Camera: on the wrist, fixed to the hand. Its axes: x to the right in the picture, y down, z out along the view.
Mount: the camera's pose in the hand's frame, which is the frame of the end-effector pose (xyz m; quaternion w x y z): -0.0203 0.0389 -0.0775 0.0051 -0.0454 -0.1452 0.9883
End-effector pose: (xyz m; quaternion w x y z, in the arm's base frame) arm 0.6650 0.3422 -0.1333 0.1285 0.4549 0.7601 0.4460
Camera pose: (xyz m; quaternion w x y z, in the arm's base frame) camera 0.6521 0.2897 -0.0625 0.3091 -0.8124 0.4846 -0.0977
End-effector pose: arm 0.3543 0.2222 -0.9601 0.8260 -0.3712 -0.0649 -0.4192
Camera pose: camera 0.3543 0.1980 -1.0458 0.3922 -0.1644 0.2656 0.8652
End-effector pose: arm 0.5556 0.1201 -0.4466 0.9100 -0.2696 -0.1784 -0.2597
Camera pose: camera 0.5758 0.1105 -0.5328 0.2232 -0.2567 0.1452 0.9291
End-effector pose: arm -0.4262 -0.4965 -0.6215 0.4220 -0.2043 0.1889 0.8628
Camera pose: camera -0.4312 -0.5706 -0.6706 0.8325 -0.2918 -0.1024 -0.4597
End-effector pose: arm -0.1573 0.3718 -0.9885 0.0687 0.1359 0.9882 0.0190
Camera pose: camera -0.1385 0.4023 -0.9069 0.1312 0.9770 -0.1401 0.0931
